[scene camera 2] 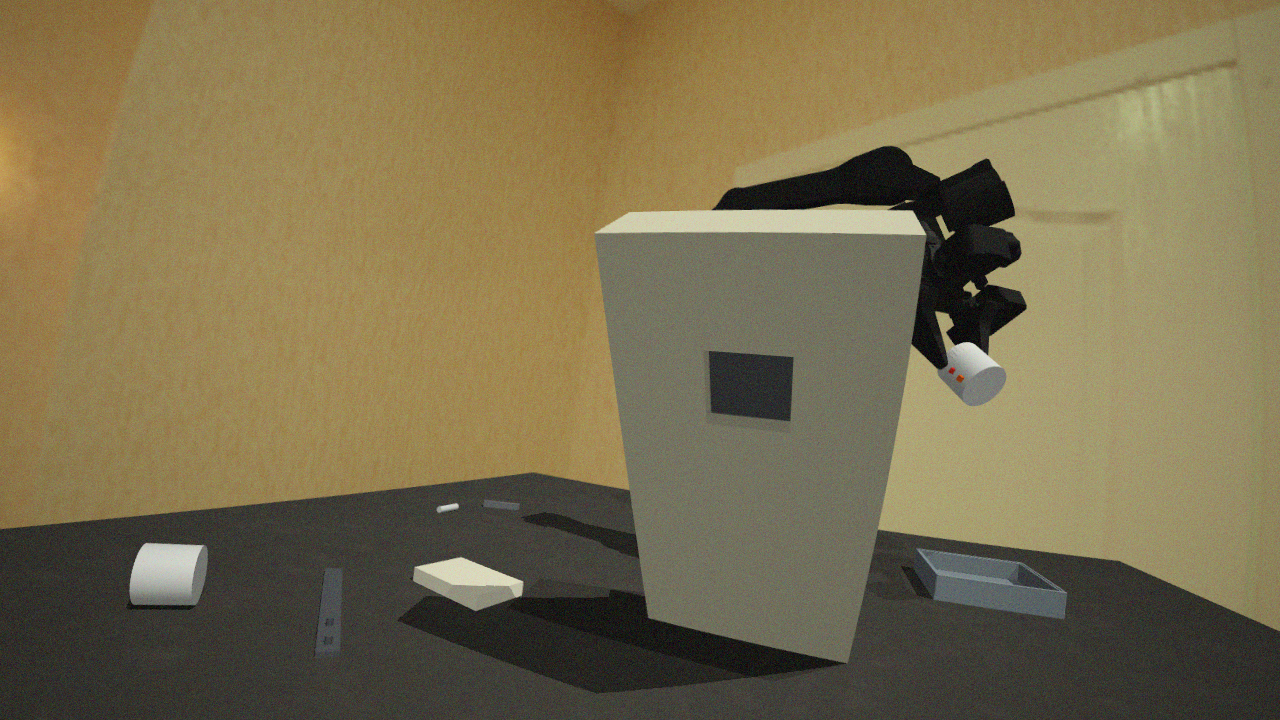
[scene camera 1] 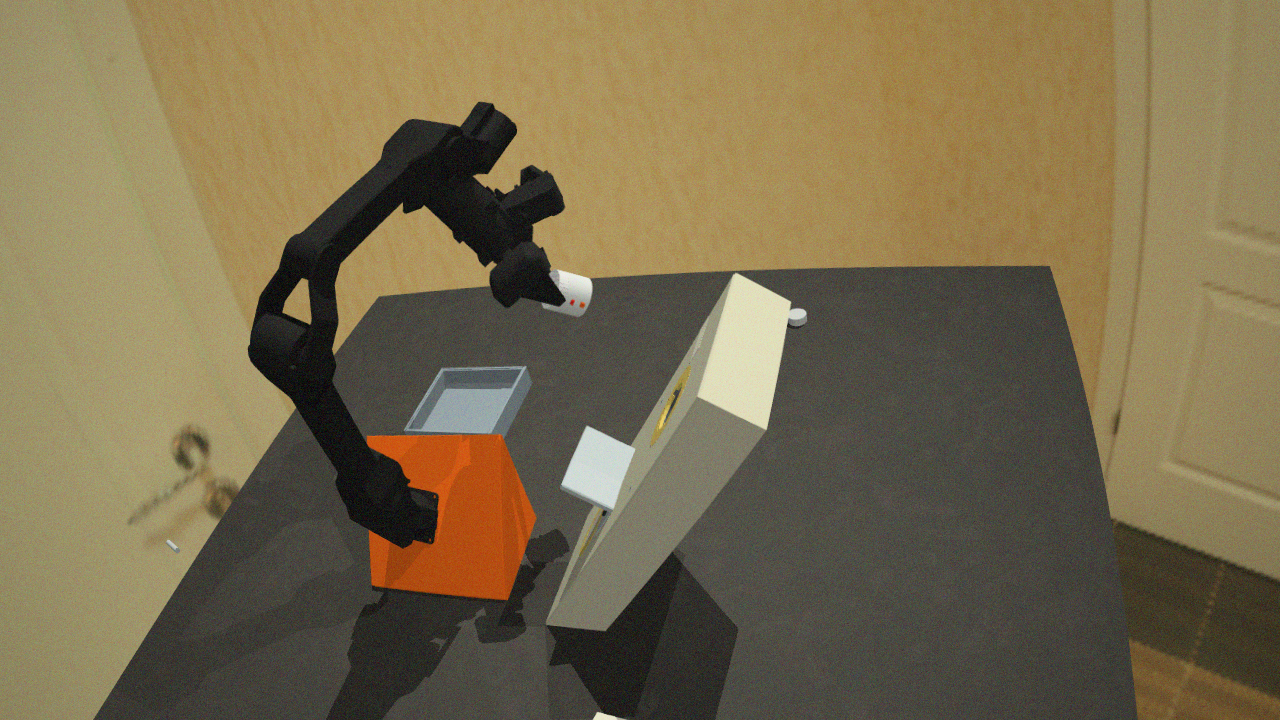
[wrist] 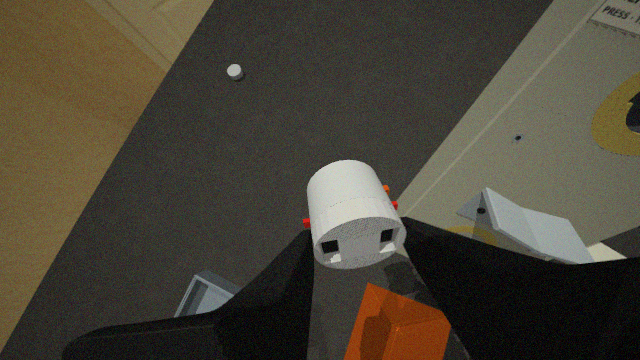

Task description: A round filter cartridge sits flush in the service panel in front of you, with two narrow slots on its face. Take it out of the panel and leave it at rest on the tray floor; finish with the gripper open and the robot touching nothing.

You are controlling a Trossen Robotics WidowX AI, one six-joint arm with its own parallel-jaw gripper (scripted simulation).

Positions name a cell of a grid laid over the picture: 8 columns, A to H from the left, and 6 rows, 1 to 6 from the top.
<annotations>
My gripper shows in scene camera 2 (G4), in scene camera 1 (D3) and in the wrist view (E4). A white round filter cartridge shows in scene camera 2 (G4), in scene camera 1 (D3) and in the wrist view (E4).
</annotations>
